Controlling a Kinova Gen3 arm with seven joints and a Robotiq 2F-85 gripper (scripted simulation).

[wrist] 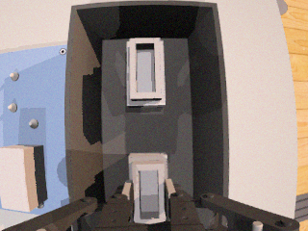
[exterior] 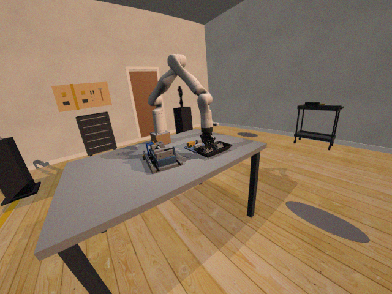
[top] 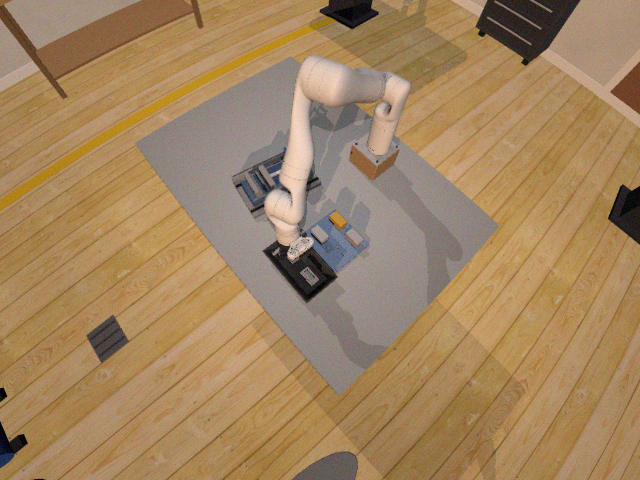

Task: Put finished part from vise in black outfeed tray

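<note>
My hand is 13 cm past the blank, 3 cm above it and 2 cm to the right of it. Round my hand: screw rod: 25 cm to the right, 20 cm behind, 2 cm above; blue fixture plate: 16 cm behind, 7 cm to the left, 5 cm below; orange block: 22 cm behind, 3 cm to the left, 3 cm below.
</note>
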